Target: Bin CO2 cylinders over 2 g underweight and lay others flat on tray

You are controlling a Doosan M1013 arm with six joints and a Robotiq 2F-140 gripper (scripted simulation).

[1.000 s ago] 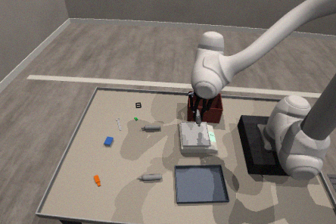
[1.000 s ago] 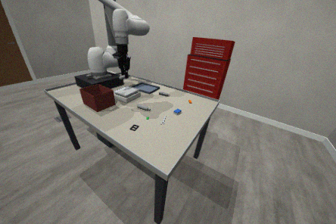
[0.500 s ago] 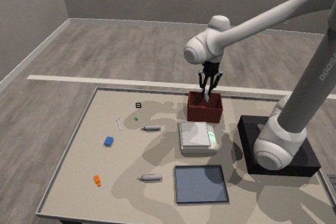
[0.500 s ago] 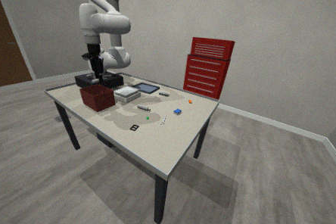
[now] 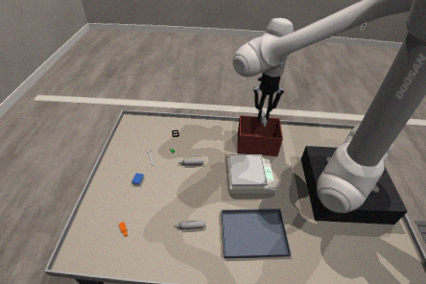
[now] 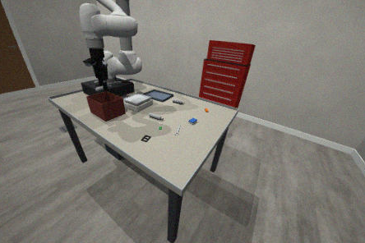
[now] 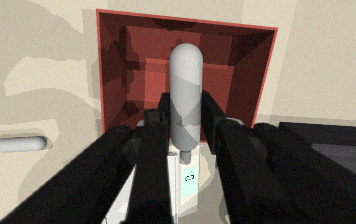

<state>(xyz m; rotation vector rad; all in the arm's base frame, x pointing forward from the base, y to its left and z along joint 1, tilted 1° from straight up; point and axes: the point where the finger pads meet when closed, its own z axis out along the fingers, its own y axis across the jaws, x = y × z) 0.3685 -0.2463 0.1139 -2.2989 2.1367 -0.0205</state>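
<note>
My hand is 34 cm short of the grey CO2 cylinder, 15 cm to the right of it and 20 cm above it. Also, from my hand: red scrap bin (1 cm to the right, 17 cm below); then scale plate (7 cm ahead, 22 cm to the left, 15 cm below); then white scale (6 cm ahead, 21 cm to the left, 17 cm below).
</note>
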